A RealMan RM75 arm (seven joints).
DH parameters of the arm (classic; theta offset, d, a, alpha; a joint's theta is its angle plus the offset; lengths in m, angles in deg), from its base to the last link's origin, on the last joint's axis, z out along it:
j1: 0 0.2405 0 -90
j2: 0 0 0 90
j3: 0 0.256 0 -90
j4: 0 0 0 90
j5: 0 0.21 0 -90
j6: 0 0 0 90
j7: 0 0.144 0 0
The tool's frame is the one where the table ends.
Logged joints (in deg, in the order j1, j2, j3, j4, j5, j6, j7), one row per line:
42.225, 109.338, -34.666, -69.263, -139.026, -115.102, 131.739
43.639, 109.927, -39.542, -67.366, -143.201, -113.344, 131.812
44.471, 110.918, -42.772, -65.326, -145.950, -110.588, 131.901
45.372, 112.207, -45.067, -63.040, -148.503, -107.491, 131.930
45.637, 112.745, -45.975, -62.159, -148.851, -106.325, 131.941
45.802, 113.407, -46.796, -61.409, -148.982, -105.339, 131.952
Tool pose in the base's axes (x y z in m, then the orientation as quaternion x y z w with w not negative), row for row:
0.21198, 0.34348, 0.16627, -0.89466, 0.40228, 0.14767, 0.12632
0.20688, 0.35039, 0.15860, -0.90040, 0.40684, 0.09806, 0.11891
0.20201, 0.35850, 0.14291, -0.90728, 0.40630, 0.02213, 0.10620
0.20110, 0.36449, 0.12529, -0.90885, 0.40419, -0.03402, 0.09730
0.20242, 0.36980, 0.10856, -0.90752, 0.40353, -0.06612, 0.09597
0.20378, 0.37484, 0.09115, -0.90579, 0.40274, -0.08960, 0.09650
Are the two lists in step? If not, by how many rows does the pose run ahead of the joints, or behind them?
The pose runs 2 rows behind the joints: the pose in row i belongs to the joints in row i - 2.
